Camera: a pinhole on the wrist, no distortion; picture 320 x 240 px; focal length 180.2 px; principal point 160.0 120.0 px. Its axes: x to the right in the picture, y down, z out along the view. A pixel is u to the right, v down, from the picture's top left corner.
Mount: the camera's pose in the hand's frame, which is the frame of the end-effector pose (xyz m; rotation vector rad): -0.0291 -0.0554 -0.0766 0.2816 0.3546 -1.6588
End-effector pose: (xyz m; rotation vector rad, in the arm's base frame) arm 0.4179 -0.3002 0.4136 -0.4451 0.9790 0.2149
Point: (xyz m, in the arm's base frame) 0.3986 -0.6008 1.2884
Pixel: outside the picture
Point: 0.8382 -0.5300 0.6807
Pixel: 221 137
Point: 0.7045 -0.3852 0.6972
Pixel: 177 97
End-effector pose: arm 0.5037 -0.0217 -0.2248 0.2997 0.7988 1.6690
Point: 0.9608 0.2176 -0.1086
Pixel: 161 150
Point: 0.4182 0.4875 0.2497
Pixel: outside the picture
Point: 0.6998 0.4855 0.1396
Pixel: 32 224
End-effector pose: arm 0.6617 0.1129 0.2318 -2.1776 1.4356 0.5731
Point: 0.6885 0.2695 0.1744
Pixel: 103 71
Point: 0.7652 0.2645 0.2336
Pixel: 191 74
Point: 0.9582 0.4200 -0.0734
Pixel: 180 148
